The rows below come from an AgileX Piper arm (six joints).
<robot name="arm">
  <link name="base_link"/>
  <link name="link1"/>
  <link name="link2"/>
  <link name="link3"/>
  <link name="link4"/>
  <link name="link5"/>
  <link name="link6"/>
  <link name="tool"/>
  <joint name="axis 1" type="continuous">
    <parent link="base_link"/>
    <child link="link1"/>
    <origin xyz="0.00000 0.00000 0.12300"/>
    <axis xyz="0 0 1"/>
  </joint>
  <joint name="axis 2" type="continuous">
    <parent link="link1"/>
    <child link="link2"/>
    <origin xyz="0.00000 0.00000 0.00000" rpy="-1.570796 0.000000 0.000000"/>
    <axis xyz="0 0 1"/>
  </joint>
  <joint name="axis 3" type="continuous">
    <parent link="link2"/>
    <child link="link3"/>
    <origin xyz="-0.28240 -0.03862 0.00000"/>
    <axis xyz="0 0 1"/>
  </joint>
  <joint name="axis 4" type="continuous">
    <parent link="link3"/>
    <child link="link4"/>
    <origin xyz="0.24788 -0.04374 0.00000" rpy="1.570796 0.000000 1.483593"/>
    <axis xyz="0 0 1"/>
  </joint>
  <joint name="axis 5" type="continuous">
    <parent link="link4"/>
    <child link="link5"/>
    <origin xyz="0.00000 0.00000 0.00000" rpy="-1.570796 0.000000 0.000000"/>
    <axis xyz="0 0 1"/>
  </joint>
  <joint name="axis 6" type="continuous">
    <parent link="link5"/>
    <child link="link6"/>
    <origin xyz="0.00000 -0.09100 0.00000" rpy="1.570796 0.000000 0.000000"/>
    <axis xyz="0 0 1"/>
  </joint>
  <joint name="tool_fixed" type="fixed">
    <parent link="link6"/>
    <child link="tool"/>
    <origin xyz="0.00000 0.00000 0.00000"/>
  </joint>
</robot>
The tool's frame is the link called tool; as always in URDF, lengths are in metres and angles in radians. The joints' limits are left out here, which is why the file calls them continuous.
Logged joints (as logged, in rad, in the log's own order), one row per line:
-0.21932 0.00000 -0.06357 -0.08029 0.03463 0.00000
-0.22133 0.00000 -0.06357 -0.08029 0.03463 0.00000
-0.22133 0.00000 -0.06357 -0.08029 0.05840 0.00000
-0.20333 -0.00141 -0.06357 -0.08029 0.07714 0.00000
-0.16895 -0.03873 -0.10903 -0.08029 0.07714 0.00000
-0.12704 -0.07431 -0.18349 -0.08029 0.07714 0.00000
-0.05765 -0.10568 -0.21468 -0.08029 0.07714 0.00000
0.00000 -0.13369 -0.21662 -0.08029 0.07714 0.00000
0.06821 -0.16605 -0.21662 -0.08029 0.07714 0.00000
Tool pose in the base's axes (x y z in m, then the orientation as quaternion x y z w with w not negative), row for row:
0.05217 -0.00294 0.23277 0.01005 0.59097 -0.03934 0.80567
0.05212 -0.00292 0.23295 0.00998 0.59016 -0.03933 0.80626
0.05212 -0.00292 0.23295 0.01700 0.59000 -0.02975 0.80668
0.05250 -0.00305 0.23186 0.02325 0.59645 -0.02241 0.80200
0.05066 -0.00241 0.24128 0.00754 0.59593 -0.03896 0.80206
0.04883 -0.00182 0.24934 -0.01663 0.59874 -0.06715 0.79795
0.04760 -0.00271 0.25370 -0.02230 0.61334 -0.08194 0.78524
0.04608 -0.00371 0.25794 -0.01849 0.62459 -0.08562 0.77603
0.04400 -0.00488 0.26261 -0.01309 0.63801 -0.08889 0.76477
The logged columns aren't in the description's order. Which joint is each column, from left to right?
Columns, left to right: axis 5, axis 3, axis 4, axis 1, axis 6, axis 2.
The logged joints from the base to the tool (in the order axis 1, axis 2, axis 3, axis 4, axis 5, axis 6), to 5 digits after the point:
-0.08029 0.00000 0.00000 -0.06357 -0.21932 0.03463
-0.08029 0.00000 0.00000 -0.06357 -0.22133 0.03463
-0.08029 0.00000 0.00000 -0.06357 -0.22133 0.05840
-0.08029 0.00000 -0.00141 -0.06357 -0.20333 0.07714
-0.08029 0.00000 -0.03873 -0.10903 -0.16895 0.07714
-0.08029 0.00000 -0.07431 -0.18349 -0.12704 0.07714
-0.08029 0.00000 -0.10568 -0.21468 -0.05765 0.07714
-0.08029 0.00000 -0.13369 -0.21662 0.00000 0.07714
-0.08029 0.00000 -0.16605 -0.21662 0.06821 0.07714

